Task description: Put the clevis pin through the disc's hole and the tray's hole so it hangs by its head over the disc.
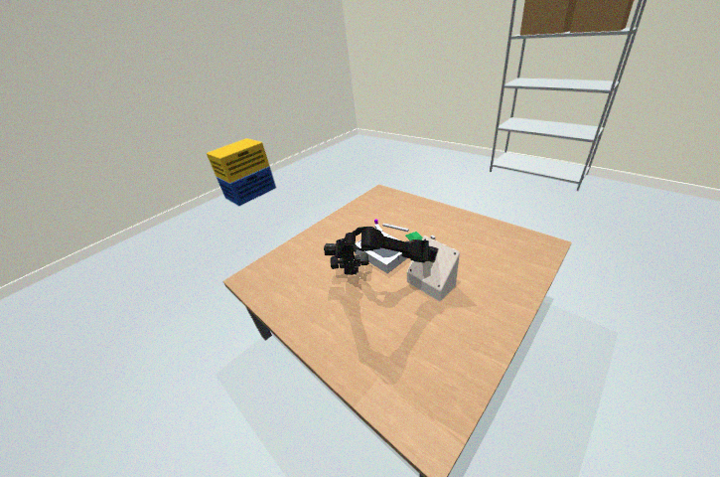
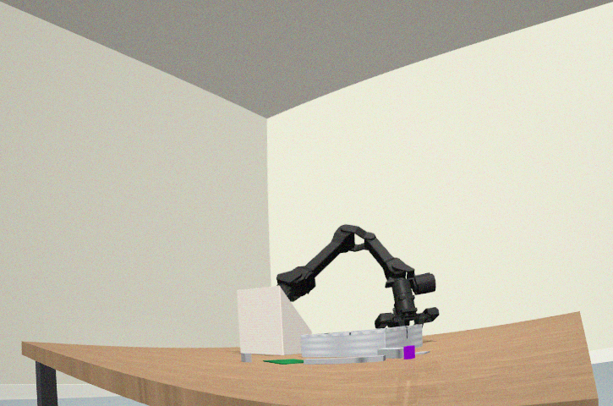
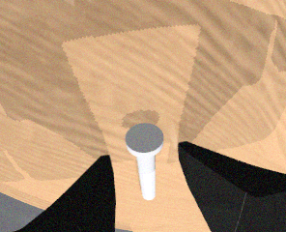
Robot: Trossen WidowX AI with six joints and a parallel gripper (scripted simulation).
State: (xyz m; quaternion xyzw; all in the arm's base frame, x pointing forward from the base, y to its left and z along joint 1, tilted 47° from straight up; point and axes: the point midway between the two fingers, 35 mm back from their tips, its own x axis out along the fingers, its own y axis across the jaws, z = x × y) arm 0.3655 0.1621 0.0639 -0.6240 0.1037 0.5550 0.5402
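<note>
Right now my gripper tip is 10 mm to the left of the steel clevis pin. From my gripper tip the other things lie so: steel tray 180 mm to the right, 70 mm behind, 40 mm above; flat grey piece 310 mm to the right, 140 mm ahead; aluminium disc 180 mm to the right, 90 mm behind, 50 mm above.
</note>
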